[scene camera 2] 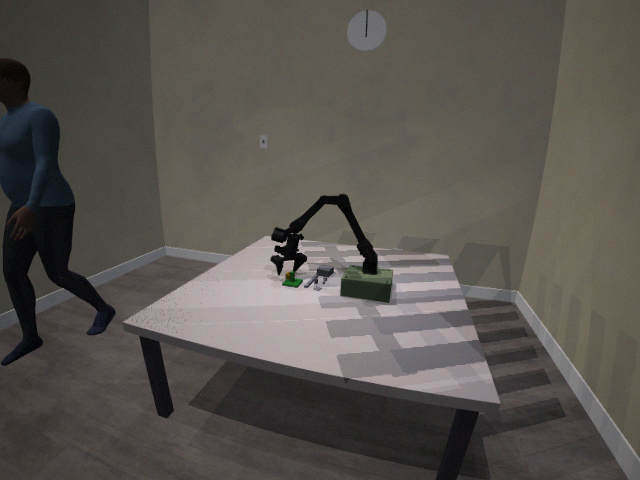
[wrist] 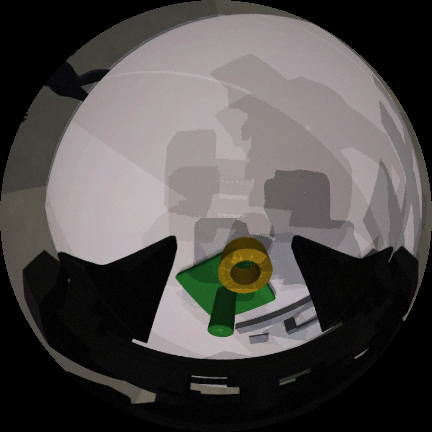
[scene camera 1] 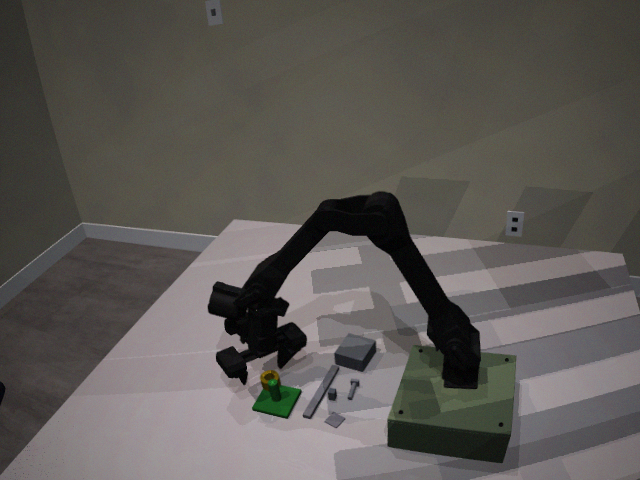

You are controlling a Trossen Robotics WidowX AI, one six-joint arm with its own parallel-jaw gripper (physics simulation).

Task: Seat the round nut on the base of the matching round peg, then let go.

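Observation:
The golden round nut (scene camera 1: 265, 384) (scene camera 2: 288, 275) (wrist: 226, 270) sits with its hole facing up at the back corner of the green base plate (scene camera 1: 279, 409) (scene camera 2: 293, 283) (wrist: 200, 290). It is beside the green round peg (scene camera 1: 275, 392) (scene camera 2: 292, 276) (wrist: 222, 310), not around it. Green shows through part of the nut's hole in the wrist view. My gripper (scene camera 1: 262, 373) (scene camera 2: 287, 272) (wrist: 236, 242) is wide open and empty, with its fingers pointing down above the nut, one to each side. Whether the nut touches the peg is hard to tell.
A grey block (scene camera 1: 355, 352) (scene camera 2: 325, 271), a long grey bar (scene camera 1: 321, 391) (wrist: 272, 317), a small cube (scene camera 1: 332, 394) (wrist: 290, 325), a bolt (scene camera 1: 353, 388) and a thin plate (scene camera 1: 334, 419) (wrist: 259, 338) lie between the peg base and the arm's green pedestal (scene camera 1: 454, 403) (scene camera 2: 367, 286).

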